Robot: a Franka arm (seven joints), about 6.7 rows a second.
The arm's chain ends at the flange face. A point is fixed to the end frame.
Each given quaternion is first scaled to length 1.
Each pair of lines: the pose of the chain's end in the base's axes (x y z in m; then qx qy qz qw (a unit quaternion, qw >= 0)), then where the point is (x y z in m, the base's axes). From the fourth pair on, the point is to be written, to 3 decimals.
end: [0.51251 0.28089 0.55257 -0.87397 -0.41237 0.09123 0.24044]
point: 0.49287 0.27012 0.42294
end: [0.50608 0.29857 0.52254 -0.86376 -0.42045 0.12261 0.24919]
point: 0.47911 0.28642 0.39435
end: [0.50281 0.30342 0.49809 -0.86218 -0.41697 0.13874 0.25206]
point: 0.47173 0.29009 0.37096
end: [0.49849 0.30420 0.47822 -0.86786 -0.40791 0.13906 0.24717]
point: 0.467 0.290 0.351
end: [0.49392 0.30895 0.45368 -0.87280 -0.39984 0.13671 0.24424]
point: 0.463 0.294 0.327
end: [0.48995 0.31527 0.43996 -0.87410 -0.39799 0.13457 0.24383]
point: 0.459 0.300 0.313
